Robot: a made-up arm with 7 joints.
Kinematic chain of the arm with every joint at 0, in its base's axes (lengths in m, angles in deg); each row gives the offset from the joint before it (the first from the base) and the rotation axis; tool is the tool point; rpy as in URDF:
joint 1: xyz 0 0 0.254 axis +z
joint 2: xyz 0 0 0 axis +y
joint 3: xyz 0 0 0.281 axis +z
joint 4: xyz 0.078 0 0 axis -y
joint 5: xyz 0.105 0 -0.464 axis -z
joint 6: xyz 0 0 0 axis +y
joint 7: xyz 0.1 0 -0.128 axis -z
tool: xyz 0 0 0 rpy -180 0 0
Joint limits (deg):
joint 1: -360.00..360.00
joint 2: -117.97..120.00
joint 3: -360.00..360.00
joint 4: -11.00..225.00
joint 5: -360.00..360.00
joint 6: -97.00..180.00
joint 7: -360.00..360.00
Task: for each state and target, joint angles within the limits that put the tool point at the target. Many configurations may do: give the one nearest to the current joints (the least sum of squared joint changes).
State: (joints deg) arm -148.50 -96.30 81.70 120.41 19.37 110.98 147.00
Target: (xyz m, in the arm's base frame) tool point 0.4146 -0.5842 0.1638
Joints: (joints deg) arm -178.83 -100.48 86.58 108.20 19.89 104.82 147.00
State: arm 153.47 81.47 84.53 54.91 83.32 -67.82 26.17
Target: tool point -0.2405 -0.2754 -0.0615
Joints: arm 153.07 85.61 66.77 45.14 87.70 -68.59 26.17
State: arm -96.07 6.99 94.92 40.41 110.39 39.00 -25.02
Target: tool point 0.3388 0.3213 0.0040
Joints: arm -77.09 -10.30 122.41 30.10 110.21 45.37 -25.02
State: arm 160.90 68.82 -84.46 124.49 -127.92 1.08 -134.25
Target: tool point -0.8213 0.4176 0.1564
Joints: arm 170.32 92.10 -76.53 151.80 -128.03 38.11 -134.25
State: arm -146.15 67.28 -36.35 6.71 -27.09 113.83 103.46
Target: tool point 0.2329 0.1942 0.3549
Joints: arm -156.93 106.71 -48.21 -4.55 -40.44 78.25 103.46
